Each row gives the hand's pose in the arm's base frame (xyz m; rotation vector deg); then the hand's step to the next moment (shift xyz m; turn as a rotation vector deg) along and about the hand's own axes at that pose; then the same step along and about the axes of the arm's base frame.
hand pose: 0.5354 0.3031 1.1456 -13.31 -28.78 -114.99
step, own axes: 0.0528 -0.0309 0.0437 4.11 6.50 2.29
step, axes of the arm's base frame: -0.0543 -0.0105 0.0510 3.68 -4.89 5.19
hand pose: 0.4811 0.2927 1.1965 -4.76 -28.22 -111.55
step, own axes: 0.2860 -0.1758 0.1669 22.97 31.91 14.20
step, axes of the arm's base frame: -0.3051 -0.1242 0.1791 16.39 -25.31 28.96
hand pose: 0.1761 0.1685 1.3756 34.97 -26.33 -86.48
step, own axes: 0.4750 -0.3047 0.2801 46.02 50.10 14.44
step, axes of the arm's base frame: -0.4010 -0.4856 -0.0191 30.93 -48.96 38.50
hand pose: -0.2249 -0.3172 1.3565 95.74 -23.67 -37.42
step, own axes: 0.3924 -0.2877 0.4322 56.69 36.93 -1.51
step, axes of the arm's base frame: 0.0109 -0.5114 -0.4023 48.07 -40.34 25.32
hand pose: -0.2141 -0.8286 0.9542 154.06 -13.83 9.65
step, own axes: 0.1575 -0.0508 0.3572 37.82 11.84 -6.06
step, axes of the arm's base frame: 0.1925 -0.1312 -0.3173 34.17 -13.34 16.19
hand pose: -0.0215 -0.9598 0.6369 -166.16 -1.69 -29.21
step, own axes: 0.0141 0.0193 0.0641 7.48 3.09 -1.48
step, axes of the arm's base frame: 0.0358 -0.0066 -0.0579 6.70 -3.43 3.32
